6 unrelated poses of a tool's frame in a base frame.
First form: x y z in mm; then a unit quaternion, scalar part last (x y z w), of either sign.
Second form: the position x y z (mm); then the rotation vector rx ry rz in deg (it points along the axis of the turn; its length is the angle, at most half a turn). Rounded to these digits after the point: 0 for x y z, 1 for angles.
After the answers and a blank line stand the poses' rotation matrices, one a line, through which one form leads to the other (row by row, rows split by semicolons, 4 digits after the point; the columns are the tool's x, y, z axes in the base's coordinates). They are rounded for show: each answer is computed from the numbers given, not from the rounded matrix.
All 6 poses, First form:
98 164 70 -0.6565 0.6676 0.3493 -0.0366
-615 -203 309 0.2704 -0.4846 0.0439 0.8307
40 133 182 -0.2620 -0.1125 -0.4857 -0.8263
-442 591 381 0.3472 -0.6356 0.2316 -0.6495
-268 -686 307 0.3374 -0.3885 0.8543 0.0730
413 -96 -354 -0.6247 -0.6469 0.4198 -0.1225
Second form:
98 164 70 115.5 -117.4 -61.4
-615 -203 309 32.9 -58.9 5.3
40 133 182 31.9 13.7 59.1
-442 591 381 -45.2 82.7 -30.2
-268 -686 307 58.1 -66.9 147.0
413 -96 -354 104.4 108.2 -70.2

-0.1354 -0.8510 -0.5075; -0.9021 -0.1060 0.4183; -0.4097 0.5144 -0.7533
0.5264 -0.3350 -0.7814; -0.1891 0.8499 -0.4918; 0.8289 0.4067 0.3841
0.5029 -0.7437 0.4404; 0.8616 0.3909 -0.3237; 0.0686 0.5423 0.8374
0.0848 -0.1405 0.9864; -0.7422 0.6516 0.1566; -0.6648 -0.7454 -0.0490
-0.7616 -0.3869 0.5198; -0.1374 -0.6875 -0.7131; 0.6332 -0.6146 0.4704
-0.1895 0.9111 -0.3660; 0.7054 -0.1330 -0.6962; -0.6830 -0.3901 -0.6175

